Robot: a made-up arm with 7 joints.
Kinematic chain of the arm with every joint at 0, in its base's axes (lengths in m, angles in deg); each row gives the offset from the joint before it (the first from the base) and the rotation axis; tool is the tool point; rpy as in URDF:
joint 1: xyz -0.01 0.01 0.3 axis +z
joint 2: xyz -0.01 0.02 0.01 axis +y
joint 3: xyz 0.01 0 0.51 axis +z
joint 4: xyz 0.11 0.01 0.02 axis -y
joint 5: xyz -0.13 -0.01 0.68 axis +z
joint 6: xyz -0.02 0 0 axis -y
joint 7: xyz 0.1 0 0.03 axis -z
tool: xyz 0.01 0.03 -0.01 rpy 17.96 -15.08 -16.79
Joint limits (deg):
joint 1: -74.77..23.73
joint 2: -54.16..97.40
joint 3: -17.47..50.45
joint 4: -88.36..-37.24
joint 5: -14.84..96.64
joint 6: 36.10..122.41
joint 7: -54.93..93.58
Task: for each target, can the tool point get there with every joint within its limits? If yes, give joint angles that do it. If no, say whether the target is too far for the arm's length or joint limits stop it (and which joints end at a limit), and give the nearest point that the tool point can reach.
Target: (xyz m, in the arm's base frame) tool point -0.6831 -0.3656 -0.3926
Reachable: no: joint limits stop it (at a limit: joint 1, joint 2, joint 3, joint 4, joint 5, joint 6, joint 7) | nearest point -0.2019 -0.5985 -0.5909 | short by 0.570 m
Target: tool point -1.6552 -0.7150 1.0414
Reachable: no: too far | nearest point -0.9892 -0.0427 1.2600 | short by 0.971 m
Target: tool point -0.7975 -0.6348 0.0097
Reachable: no: joint limits stop it (at a limit: joint 1, joint 3, joint 4, joint 5, joint 6, joint 7) | nearest point -0.1194 -0.9016 -0.2979 | short by 0.791 m
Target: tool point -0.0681 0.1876 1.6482
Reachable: yes | joints -18.26 -27.20 13.81 -41.15 50.12 76.14 36.81
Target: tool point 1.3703 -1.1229 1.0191
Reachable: no: too far | nearest point 0.9676 -0.7924 0.8134 | short by 0.560 m
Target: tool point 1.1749 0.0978 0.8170
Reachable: yes | joints -18.89 36.23 36.19 -58.54 64.76 65.05 60.45
